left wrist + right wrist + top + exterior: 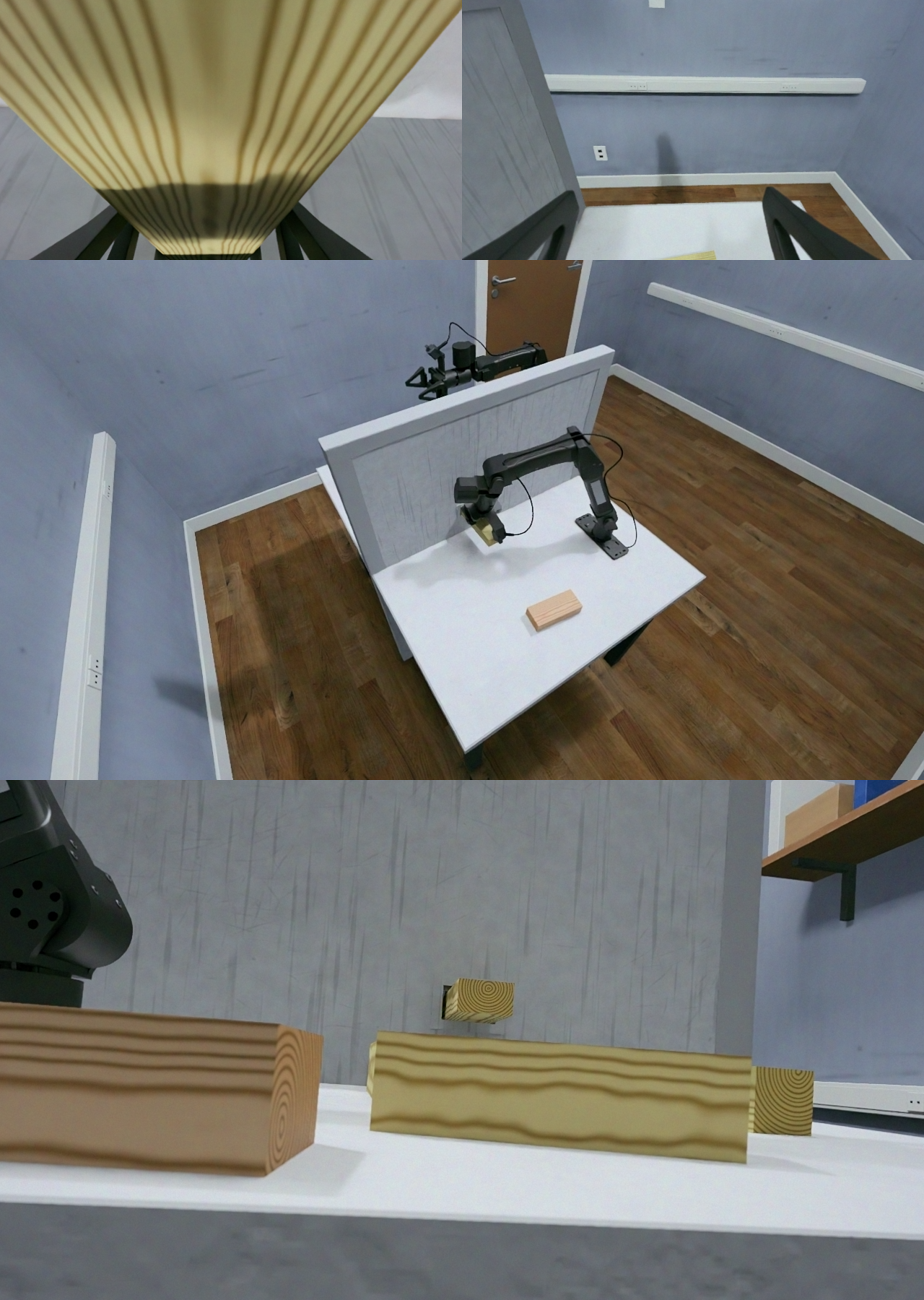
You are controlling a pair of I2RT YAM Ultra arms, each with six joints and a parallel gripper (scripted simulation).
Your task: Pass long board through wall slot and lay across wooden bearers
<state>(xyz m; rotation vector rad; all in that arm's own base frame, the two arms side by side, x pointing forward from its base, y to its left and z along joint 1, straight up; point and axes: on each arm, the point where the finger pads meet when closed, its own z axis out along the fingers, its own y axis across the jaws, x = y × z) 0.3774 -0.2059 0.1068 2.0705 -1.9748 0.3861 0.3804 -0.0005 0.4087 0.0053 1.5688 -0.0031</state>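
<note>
Now: the long pale board 6 cm to the right of my left hand. Round my left hand: brown offcut (36 cm to the left, 9 cm below, 3 cm behind); then pale wooden bearer (30 cm to the right, 17 cm ahead, 8 cm below).
</note>
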